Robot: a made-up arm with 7 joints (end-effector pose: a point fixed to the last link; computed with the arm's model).
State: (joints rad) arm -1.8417 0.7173 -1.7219 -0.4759 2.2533 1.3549 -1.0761
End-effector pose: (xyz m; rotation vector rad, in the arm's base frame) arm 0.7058 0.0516 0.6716 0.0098 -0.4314 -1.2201
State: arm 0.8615 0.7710 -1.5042 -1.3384 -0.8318 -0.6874 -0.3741
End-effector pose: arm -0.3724 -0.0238 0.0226 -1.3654 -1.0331 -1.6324
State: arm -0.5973 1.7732 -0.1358 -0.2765 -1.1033 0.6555 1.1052
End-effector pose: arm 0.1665 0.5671 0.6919 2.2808 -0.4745 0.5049
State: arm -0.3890 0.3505 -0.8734 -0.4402 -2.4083 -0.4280 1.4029
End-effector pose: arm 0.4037 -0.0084 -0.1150 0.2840 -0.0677 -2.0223
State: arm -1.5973 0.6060 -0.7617 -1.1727 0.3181 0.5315 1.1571
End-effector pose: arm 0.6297 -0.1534 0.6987 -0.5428 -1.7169 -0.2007
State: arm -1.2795 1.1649 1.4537 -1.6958 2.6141 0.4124 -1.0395
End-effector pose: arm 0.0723 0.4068 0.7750 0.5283 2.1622 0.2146
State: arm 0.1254 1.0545 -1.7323 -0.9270 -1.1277 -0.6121 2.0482
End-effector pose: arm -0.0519 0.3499 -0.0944 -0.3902 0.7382 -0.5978
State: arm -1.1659 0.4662 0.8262 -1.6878 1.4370 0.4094 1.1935
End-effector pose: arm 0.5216 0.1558 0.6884 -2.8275 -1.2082 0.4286
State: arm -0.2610 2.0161 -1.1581 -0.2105 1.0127 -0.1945 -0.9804
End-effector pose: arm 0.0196 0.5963 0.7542 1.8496 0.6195 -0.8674
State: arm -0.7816 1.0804 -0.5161 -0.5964 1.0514 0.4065 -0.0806
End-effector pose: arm 0.5042 0.4503 0.3128 0.4029 -1.0022 0.1972
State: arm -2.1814 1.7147 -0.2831 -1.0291 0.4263 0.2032 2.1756
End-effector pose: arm 0.0708 0.3890 1.0059 1.8340 2.2568 -0.2697
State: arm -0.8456 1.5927 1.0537 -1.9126 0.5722 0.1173 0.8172
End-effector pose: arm 0.0279 0.2861 0.8952 0.0454 2.8260 0.4456
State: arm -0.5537 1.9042 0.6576 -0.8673 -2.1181 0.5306 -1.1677
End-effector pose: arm 0.1916 0.4274 0.8934 1.7419 2.4816 0.0557
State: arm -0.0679 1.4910 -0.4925 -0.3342 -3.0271 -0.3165 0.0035
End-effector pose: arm 0.1408 0.6218 0.2756 0.2737 -1.9094 2.1415
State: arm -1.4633 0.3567 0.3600 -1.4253 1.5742 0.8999 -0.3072
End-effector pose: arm 0.5778 -0.0600 0.7874 -1.4468 -1.8242 -0.7094
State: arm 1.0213 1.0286 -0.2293 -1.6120 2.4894 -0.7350 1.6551
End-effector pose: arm -0.1375 0.2259 -0.0126 0.5628 1.0970 -2.5246
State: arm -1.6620 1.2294 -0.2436 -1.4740 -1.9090 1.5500 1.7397
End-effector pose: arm 0.3467 0.0543 0.8910 -0.7524 1.8157 -0.8698
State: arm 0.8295 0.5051 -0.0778 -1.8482 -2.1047 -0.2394 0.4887
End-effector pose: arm 0.0769 0.0986 0.0587 0.7761 -0.5642 -1.9357
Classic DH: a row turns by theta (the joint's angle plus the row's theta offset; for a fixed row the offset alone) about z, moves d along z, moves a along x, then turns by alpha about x. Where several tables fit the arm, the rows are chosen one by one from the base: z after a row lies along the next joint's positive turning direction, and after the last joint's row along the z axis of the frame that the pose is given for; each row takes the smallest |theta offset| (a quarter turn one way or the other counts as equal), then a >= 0, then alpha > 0; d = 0 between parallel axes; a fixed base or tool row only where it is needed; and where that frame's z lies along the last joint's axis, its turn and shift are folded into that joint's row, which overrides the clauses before.
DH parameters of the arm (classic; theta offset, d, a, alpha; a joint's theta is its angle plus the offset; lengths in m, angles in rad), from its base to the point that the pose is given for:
base (fixed): 0 0.4978 0.0143 -1.2217
joint 1: 1.5708 -0.0435 0.0189 1.5708
joint 2: 1.2217 0.0232 -0.0049 -1.5708
joint 3: -1.5708 -0.3497 0.032 -1.5708
joint 4: 0 -0.0262 -0.0531 1.5708
joint 5: 0 -0.3431 -0.0103 -1.5708
joint 6: 0 0.0357 -0.0268 1.5708
joint 7: 1.3532 0 0.0301 0
tool (fixed): -1.3532 0.0127 0 0

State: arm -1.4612 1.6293 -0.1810 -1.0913 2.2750 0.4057 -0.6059
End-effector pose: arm 0.3489 0.3620 0.8998 -0.3998 -2.4316 -0.1712
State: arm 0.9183 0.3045 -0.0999 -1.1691 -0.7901 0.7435 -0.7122
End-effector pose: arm -0.1786 0.1187 -0.0895 0.4081 0.7778 -1.3393
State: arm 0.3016 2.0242 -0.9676 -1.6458 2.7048 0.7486 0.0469
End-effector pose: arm 0.0588 0.4799 0.2941 -0.2105 0.2323 1.0330
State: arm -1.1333 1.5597 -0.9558 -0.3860 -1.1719 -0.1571 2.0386
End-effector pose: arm 0.3605 0.5463 0.6715 1.0993 -1.2011 0.0667
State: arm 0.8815 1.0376 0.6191 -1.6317 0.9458 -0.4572 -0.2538
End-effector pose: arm 0.0461 0.5151 0.2490 0.8633 -1.5789 -0.1643
